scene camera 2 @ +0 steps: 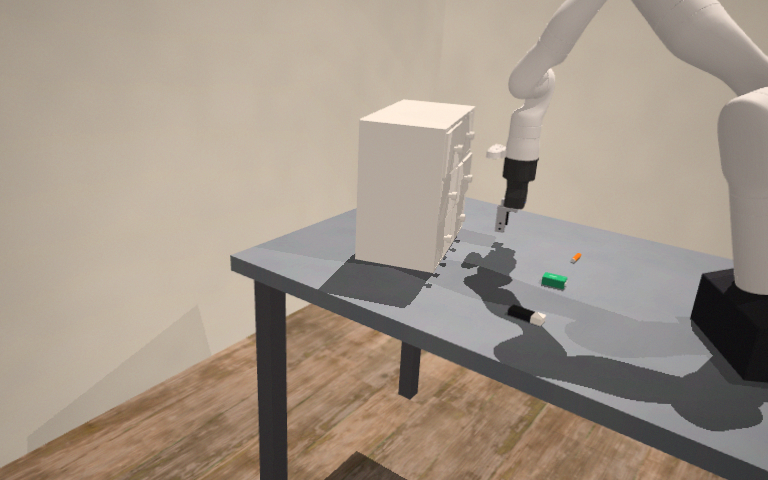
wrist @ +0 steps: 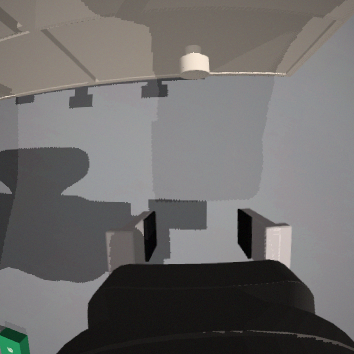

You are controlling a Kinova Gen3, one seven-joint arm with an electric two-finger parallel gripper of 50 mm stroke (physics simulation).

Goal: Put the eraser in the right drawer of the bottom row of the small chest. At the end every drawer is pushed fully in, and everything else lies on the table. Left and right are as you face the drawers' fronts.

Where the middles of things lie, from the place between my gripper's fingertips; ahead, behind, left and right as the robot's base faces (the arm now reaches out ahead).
Now: the small white chest [scene camera 2: 401, 149] 180 mm ahead of my hand, 120 mm above it and 110 mm to the left of it.
